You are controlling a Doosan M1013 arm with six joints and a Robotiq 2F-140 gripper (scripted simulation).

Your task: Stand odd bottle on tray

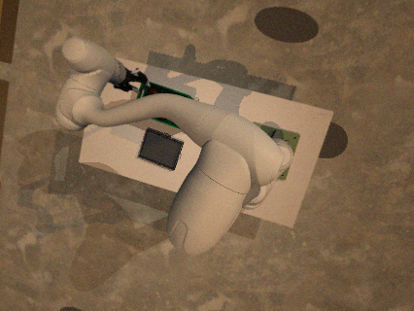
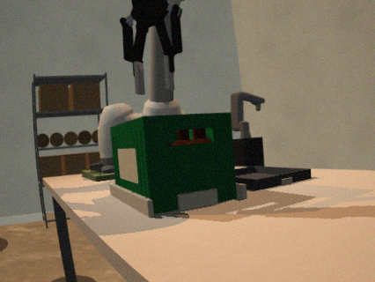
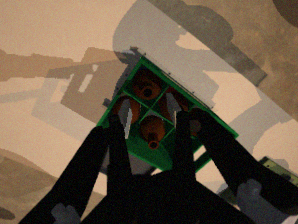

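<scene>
Right now my hand is 9 cm past the brown bottle, 1 cm to the right of it and 17 cm above it. From my hand the other things lie so: green crate: 9 cm behind, 5 cm to the left, 17 cm below; dark tray: 11 cm behind, 32 cm to the left, 24 cm below.
</scene>
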